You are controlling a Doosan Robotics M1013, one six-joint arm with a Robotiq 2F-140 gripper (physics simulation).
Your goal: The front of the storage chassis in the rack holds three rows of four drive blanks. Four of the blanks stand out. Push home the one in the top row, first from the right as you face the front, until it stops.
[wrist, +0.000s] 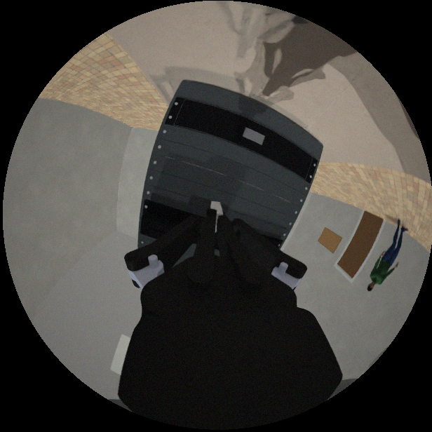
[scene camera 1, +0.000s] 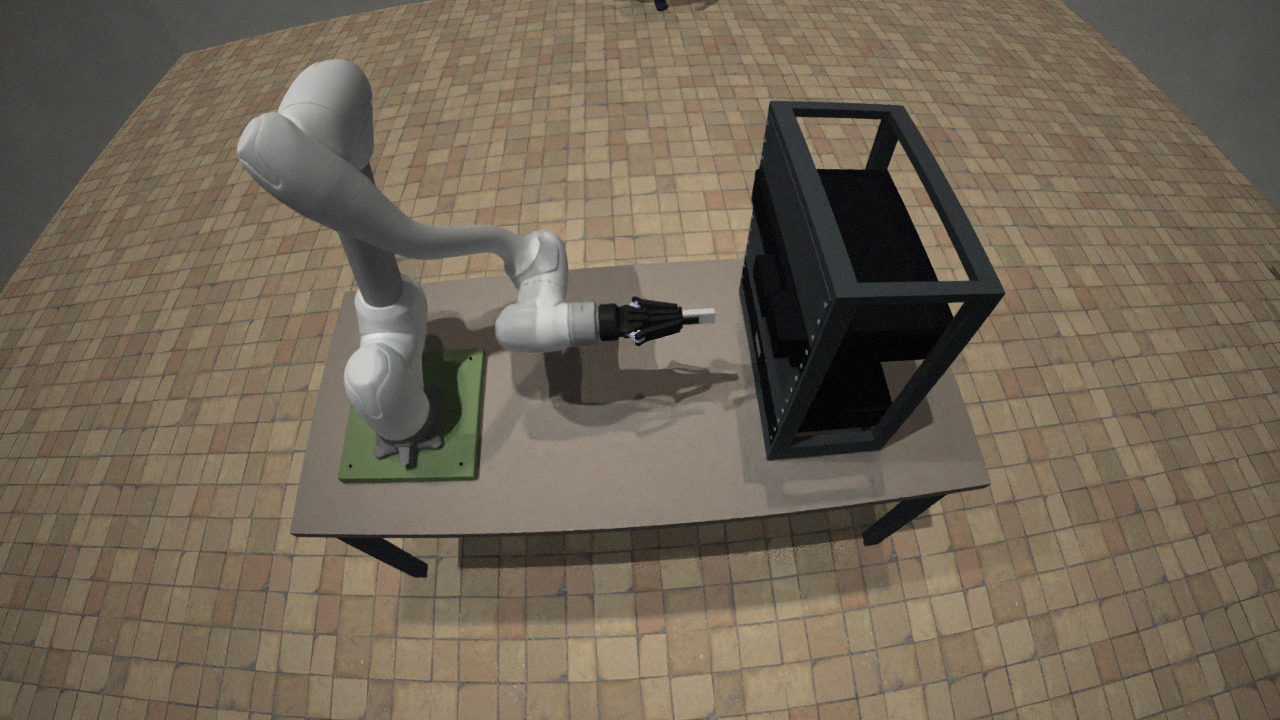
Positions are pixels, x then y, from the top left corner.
my gripper: wrist 214, 208; scene camera 1 714, 315
dark rack: wrist; scene camera 1
same spot on dark rack: (wrist: 207, 126) = (scene camera 1: 767, 385)
